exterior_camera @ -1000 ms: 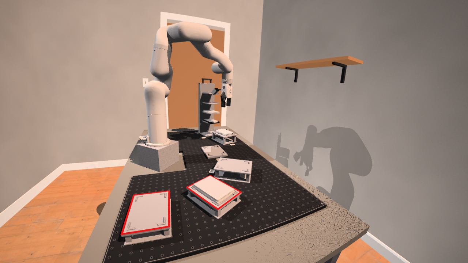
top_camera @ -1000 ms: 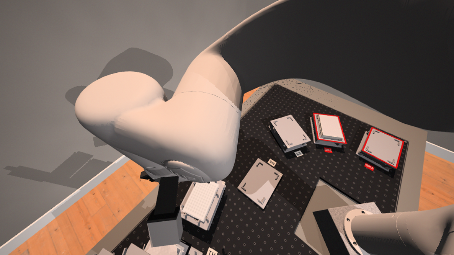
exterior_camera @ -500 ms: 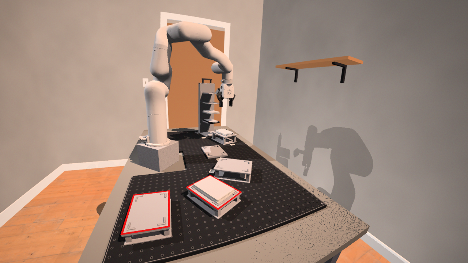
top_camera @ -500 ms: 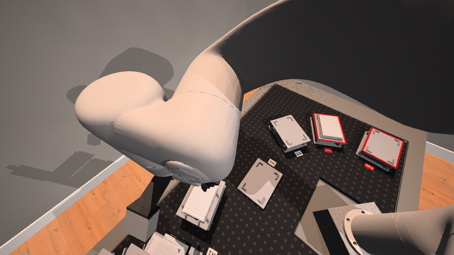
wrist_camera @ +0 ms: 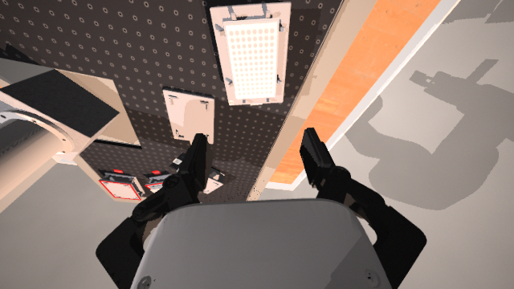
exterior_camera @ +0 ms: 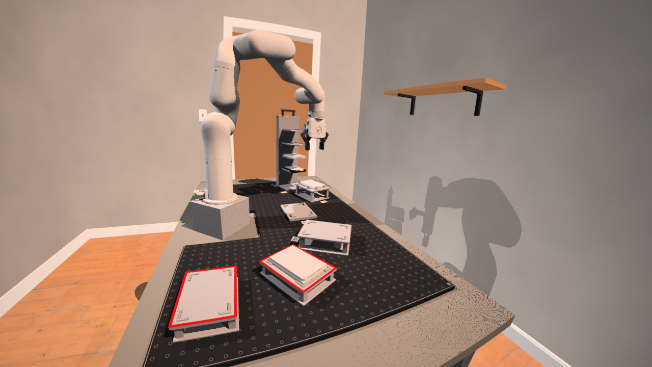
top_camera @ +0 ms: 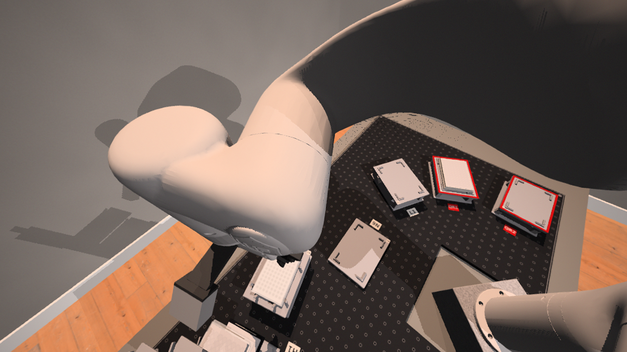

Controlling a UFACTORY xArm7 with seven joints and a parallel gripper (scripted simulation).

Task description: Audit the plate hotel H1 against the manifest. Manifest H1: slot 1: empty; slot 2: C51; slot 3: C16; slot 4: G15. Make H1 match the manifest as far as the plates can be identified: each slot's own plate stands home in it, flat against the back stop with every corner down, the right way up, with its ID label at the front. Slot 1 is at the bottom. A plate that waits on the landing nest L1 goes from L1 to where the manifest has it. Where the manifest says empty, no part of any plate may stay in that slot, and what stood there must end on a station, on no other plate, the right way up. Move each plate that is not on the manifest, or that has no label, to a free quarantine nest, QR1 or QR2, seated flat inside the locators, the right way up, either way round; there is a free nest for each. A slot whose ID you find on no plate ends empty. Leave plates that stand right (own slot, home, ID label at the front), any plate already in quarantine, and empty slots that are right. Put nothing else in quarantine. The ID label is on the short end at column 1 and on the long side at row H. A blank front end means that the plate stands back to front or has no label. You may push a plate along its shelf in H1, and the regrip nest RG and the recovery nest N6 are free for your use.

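My gripper is now 10 mm to the right of the regrip nest RG and 210 mm above it. Round my hand: clear plate labelled C51 (60 mm behind, 190 mm to the left, 70 mm below); then RG label (30 mm ahead, 90 mm to the right, 260 mm below); then dark plate (60 mm behind, 190 mm to the left, 150 mm below).
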